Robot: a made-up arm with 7 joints. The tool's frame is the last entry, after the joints. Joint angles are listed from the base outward.
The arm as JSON. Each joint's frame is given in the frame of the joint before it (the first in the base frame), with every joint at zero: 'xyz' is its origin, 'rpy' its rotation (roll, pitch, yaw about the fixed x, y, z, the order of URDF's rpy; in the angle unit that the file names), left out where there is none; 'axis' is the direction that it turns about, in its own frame. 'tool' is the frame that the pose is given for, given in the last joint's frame.
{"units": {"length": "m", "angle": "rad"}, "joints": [
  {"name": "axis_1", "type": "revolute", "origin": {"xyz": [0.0, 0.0, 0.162]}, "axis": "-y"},
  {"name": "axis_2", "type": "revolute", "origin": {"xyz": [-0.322, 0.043, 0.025]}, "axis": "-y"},
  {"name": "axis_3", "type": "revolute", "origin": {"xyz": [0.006, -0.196, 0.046]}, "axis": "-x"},
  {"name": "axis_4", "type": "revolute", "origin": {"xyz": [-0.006, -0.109, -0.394]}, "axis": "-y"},
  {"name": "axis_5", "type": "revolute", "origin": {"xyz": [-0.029, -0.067, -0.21]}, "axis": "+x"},
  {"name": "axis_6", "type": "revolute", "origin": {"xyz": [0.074, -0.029, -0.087]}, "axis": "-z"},
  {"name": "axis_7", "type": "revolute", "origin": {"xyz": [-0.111, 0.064, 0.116]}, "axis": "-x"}
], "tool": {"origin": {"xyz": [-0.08, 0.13, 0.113]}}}
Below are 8 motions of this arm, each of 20 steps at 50 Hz.
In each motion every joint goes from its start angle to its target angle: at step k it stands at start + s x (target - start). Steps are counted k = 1, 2, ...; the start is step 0. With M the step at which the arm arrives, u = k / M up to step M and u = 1 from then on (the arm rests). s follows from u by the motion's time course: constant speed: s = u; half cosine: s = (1 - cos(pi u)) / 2; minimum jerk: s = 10 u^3 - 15 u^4 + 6 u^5.
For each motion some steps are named. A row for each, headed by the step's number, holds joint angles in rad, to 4 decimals.
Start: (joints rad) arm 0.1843 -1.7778 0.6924 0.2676 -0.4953 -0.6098 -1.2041
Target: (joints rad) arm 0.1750 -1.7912 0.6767 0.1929 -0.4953 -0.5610 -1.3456
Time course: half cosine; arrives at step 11
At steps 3, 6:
3: 0.1827 -1.7801 0.6897 0.2547 -0.4953 -0.6014 -1.2285
6: 0.1790 -1.7855 0.6834 0.2249 -0.4953 -0.5819 -1.2849

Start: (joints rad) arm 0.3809 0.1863 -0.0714 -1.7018 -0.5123 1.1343 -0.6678
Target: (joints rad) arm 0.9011 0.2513 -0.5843 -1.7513 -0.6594 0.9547 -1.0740
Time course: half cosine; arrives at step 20
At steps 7, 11, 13, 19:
7: 0.5229 0.2040 -0.2114 -1.7153 -0.5525 1.0853 -0.7787
11: 0.6817 0.2239 -0.3680 -1.7304 -0.5974 1.0305 -0.9027
13: 0.7591 0.2336 -0.4443 -1.7378 -0.6192 1.0037 -0.9631
19: 0.8979 0.2509 -0.5811 -1.7510 -0.6585 0.9558 -1.0715

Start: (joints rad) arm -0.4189 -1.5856 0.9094 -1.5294 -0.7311 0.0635 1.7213
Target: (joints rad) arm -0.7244 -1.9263 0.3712 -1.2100 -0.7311 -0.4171 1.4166
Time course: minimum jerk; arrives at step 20
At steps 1, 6, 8, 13, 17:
1: -0.4193 -1.5860 0.9088 -1.5290 -0.7311 0.0629 1.7209
6: -0.4687 -1.6412 0.8216 -1.4773 -0.7311 -0.0149 1.6716
8: -0.5159 -1.6938 0.7386 -1.4280 -0.7311 -0.0891 1.6246
13: -0.6526 -1.8462 0.4978 -1.2851 -0.7311 -0.3041 1.4883
17: -0.7163 -1.9172 0.3855 -1.2185 -0.7311 -0.4043 1.4247

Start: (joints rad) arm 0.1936 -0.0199 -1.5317 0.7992 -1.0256 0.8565 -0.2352
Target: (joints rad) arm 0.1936 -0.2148 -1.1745 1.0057 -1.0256 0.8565 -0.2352
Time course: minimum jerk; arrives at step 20
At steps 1, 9, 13, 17, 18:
1: 0.1936 -0.0201 -1.5313 0.7994 -1.0256 0.8565 -0.2352
9: 0.1936 -0.0992 -1.3864 0.8832 -1.0256 0.8565 -0.2352
13: 0.1936 -0.1690 -1.2585 0.9571 -1.0256 0.8565 -0.2352
17: 0.1936 -0.2096 -1.1840 1.0002 -1.0256 0.8565 -0.2352
18: 0.1936 -0.2131 -1.1776 1.0039 -1.0256 0.8565 -0.2352

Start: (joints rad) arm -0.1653 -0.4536 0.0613 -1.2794 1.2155 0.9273 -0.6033
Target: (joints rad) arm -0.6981 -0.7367 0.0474 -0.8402 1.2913 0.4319 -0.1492
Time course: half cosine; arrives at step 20
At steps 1, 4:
1: -0.1686 -0.4553 0.0612 -1.2767 1.2160 0.9243 -0.6005
4: -0.2162 -0.4806 0.0600 -1.2375 1.2227 0.8800 -0.5599

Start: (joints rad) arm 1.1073 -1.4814 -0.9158 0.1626 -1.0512 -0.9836 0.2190
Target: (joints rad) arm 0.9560 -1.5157 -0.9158 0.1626 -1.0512 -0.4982 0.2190
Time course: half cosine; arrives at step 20
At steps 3, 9, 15, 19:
3: 1.0991 -1.4833 -0.9158 0.1626 -1.0512 -0.9571 0.2190
9: 1.0435 -1.4959 -0.9158 0.1626 -1.0512 -0.7789 0.2190
15: 0.9782 -1.5107 -0.9158 0.1626 -1.0512 -0.5693 0.2190
19: 0.9569 -1.5155 -0.9158 0.1626 -1.0512 -0.5012 0.2190

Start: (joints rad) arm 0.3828 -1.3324 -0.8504 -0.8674 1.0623 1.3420 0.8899
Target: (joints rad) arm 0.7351 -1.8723 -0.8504 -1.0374 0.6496 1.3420 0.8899
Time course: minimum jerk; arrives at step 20
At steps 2, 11, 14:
2: 0.3858 -1.3370 -0.8504 -0.8689 1.0588 1.3420 0.8899
11: 0.5918 -1.6526 -0.8504 -0.9682 0.8175 1.3420 0.8899
14: 0.6776 -1.7843 -0.8504 -1.0097 0.7169 1.3420 0.8899

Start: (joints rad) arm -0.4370 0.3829 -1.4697 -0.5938 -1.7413 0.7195 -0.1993
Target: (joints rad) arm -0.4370 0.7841 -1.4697 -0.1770 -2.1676 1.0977 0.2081
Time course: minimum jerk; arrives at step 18
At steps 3, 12, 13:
3: -0.4370 0.3971 -1.4697 -0.5790 -1.7564 0.7329 -0.1848
12: -0.4370 0.6999 -1.4697 -0.2645 -2.0781 1.0183 0.1226
13: -0.4370 0.7300 -1.4697 -0.2332 -2.1101 1.0467 0.1531

